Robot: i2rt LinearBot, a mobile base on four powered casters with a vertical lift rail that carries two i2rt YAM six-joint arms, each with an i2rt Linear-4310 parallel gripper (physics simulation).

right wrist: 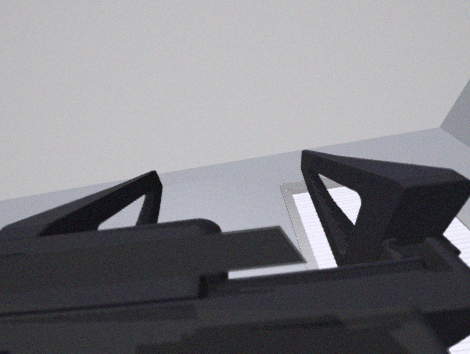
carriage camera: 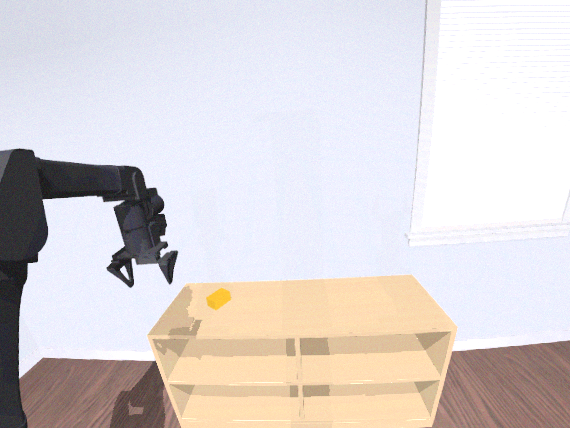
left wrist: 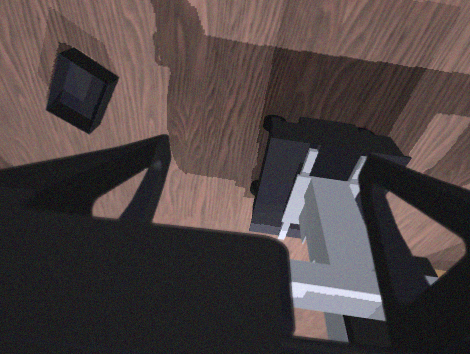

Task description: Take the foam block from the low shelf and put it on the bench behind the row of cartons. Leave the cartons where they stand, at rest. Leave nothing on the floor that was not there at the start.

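Frame: origin at the left arm's base, x ahead, y left, z up, level; metres.
Seen in the pictures: left gripper, fingertip midpoint: (carriage camera: pixel 151 285) (left wrist: pixel 265 155); right gripper, fingertip midpoint: (right wrist: pixel 229 168).
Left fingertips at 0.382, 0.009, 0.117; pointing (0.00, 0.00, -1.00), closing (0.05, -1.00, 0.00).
Pixels of each thing's top centre, then the offset from my left fingertips to it, as dx, dy, dz.
- yellow foam block, top centre: (carriage camera: pixel 218 294) +0.427, +0.008, -0.345
- dark open box, top centre: (left wrist: pixel 75 98) -0.458, +0.746, -0.900
The yellow foam block (carriage camera: pixel 218 298) lies on the top board of the low, light-wood shelf unit (carriage camera: pixel 320 307), near its back left corner in the carriage camera. My left gripper (carriage camera: pixel 150 285) (left wrist: pixel 265 155) is open and empty. In the carriage camera it hangs at the left, fingers pointing down, to the left of the block and higher in the picture. My right gripper (right wrist: pixel 229 168) is open and empty, with pale wall and ceiling beyond its fingers. The cartons and the bench do not show in these views.
The shelf unit has open compartments below its top and stands before a pale wall with a window (carriage camera: pixel 495 125) (right wrist: pixel 315 230). In the left wrist view, a dark open box (left wrist: pixel 105 97) stands on the wood floor, and my base (left wrist: pixel 285 175) shows at the right.
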